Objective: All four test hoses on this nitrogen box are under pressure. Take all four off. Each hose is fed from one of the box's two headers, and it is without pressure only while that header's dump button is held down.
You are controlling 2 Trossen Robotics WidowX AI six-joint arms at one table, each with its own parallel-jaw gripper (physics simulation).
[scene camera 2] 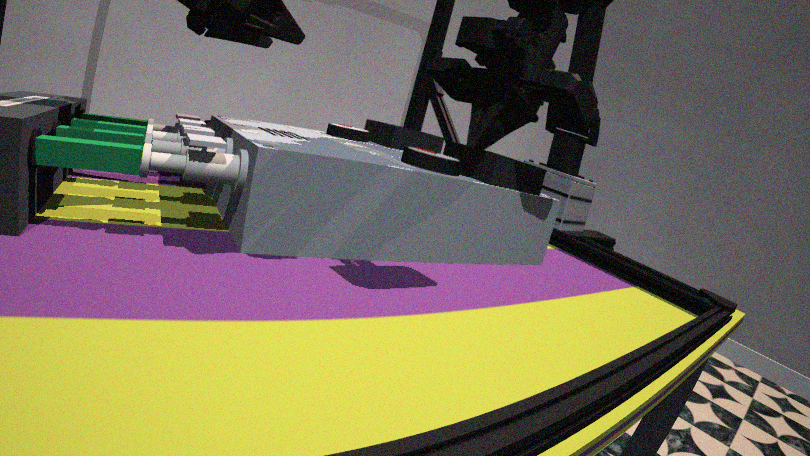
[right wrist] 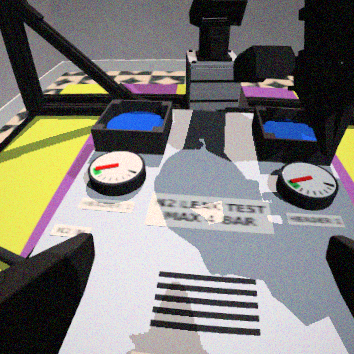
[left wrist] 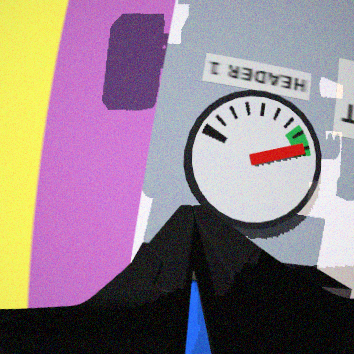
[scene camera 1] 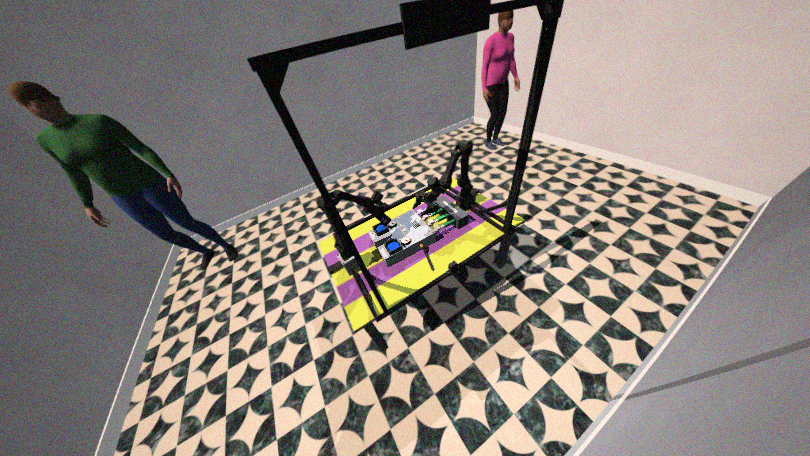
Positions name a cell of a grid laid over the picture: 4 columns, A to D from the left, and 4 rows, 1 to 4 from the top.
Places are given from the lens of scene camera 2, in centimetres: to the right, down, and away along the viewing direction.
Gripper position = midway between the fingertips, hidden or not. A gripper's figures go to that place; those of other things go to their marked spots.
my left gripper (scene camera 2: C2): 6, -7, 43
my right gripper (scene camera 2: B1): -12, -19, 41
test hose (scene camera 2: A2): -25, -5, 23
